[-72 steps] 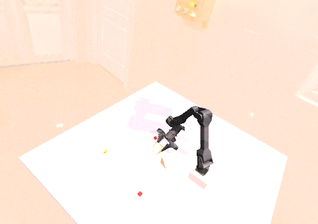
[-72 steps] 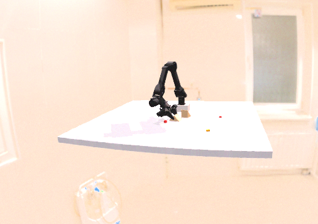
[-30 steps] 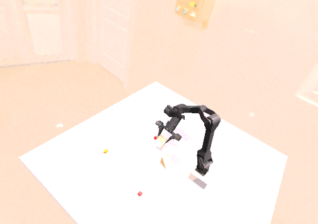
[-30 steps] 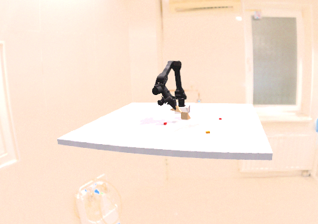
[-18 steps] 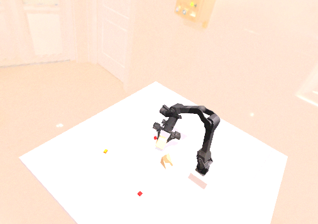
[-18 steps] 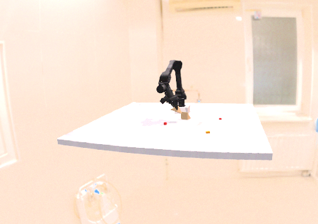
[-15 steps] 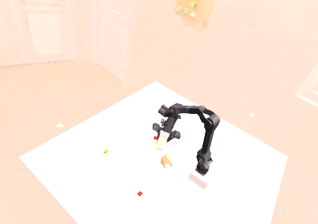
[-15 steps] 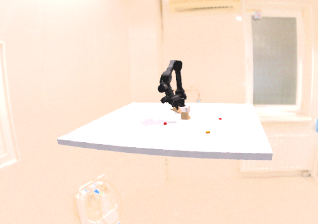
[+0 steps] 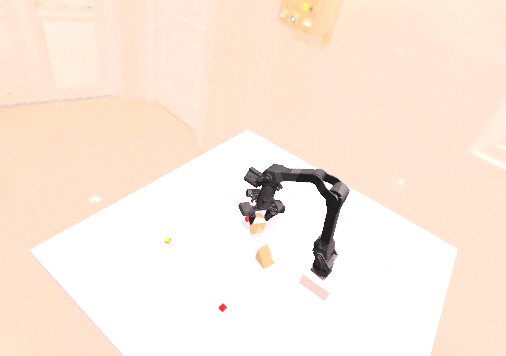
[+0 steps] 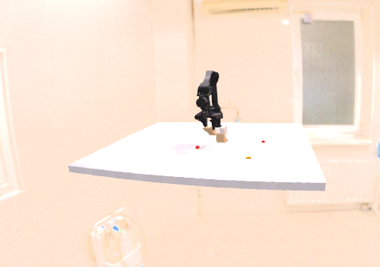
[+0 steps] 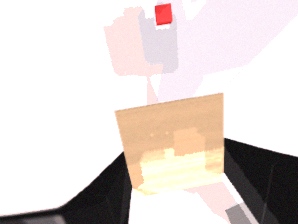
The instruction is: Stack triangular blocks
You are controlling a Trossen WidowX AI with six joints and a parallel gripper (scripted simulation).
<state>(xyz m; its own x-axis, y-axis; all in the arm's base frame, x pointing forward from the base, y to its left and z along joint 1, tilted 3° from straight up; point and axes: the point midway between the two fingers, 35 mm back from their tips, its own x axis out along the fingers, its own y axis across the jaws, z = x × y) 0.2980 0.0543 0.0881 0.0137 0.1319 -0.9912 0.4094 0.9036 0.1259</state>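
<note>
Now: the small red cube 9 cm below my gripper tip, 9 cm ahead of it and 5 cm to the right of it. Round my gripper tip: small yellow cube 29 cm to the left, 21 cm ahead, 9 cm below.
</note>
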